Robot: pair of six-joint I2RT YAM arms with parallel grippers.
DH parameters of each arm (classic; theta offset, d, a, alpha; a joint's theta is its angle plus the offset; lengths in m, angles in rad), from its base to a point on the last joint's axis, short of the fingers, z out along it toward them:
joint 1: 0 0.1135 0.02 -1.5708
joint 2: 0 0 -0.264 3.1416
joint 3: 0.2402 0 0.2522 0
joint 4: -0.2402 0 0.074 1.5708
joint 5: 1.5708 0 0 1.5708
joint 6: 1.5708 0.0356 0 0
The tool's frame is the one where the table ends.
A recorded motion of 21 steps. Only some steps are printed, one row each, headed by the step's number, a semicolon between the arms.
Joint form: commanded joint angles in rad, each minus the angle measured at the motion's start. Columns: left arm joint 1, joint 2, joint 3, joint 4, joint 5, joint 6; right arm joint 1, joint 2, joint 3, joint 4, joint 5, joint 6.
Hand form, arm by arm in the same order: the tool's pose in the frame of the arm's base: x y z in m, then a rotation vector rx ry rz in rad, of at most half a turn. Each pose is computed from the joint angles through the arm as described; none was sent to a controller.
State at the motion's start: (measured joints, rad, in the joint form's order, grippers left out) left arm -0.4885 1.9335 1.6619 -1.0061 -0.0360 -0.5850; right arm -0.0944 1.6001 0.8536 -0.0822 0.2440 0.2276
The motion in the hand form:
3: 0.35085 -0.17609 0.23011 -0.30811 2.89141 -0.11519; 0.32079 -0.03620 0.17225 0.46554 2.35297 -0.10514
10: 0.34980 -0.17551 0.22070 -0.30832 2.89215 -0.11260; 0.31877 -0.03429 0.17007 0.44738 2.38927 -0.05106
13: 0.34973 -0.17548 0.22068 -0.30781 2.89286 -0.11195; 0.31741 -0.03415 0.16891 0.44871 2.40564 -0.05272
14: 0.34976 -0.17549 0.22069 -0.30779 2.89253 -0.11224; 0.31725 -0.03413 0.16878 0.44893 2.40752 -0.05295
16: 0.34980 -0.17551 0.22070 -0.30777 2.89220 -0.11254; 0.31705 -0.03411 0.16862 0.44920 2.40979 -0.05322
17: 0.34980 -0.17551 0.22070 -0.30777 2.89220 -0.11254; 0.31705 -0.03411 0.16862 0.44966 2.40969 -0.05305
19: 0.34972 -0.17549 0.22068 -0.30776 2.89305 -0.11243; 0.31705 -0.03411 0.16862 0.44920 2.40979 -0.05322
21: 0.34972 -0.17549 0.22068 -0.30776 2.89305 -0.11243; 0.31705 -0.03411 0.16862 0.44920 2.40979 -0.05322
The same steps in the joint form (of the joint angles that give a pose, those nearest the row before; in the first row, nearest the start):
3: 0.0179 0.0080 -0.0519 0.0042 -0.0236 -0.0908; -0.0023 0.0084 0.0008 0.0000 -0.1015 0.0114
10: 0.0179 0.0080 -0.0893 0.0401 -0.0248 -0.0908; -0.0023 0.0084 0.0008 -0.0282 -0.1495 0.0111
13: 0.0179 0.0080 -0.0892 0.0393 -0.0248 -0.0904; -0.0023 0.0084 0.0008 -0.0446 -0.1499 0.0107
14: 0.0179 0.0080 -0.0893 0.0397 -0.0248 -0.0904; -0.0023 0.0084 0.0008 -0.0465 -0.1499 0.0107
16: 0.0179 0.0080 -0.0893 0.0401 -0.0248 -0.0904; -0.0023 0.0084 0.0008 -0.0488 -0.1499 0.0107
17: 0.0179 0.0080 -0.0893 0.0401 -0.0248 -0.0904; -0.0023 0.0084 0.0007 -0.0488 -0.1499 0.0111
19: 0.0179 0.0080 -0.0893 0.0393 -0.0244 -0.0904; -0.0023 0.0084 0.0008 -0.0488 -0.1499 0.0107
21: 0.0179 0.0080 -0.0893 0.0393 -0.0244 -0.0904; -0.0023 0.0084 0.0008 -0.0488 -0.1499 0.0107

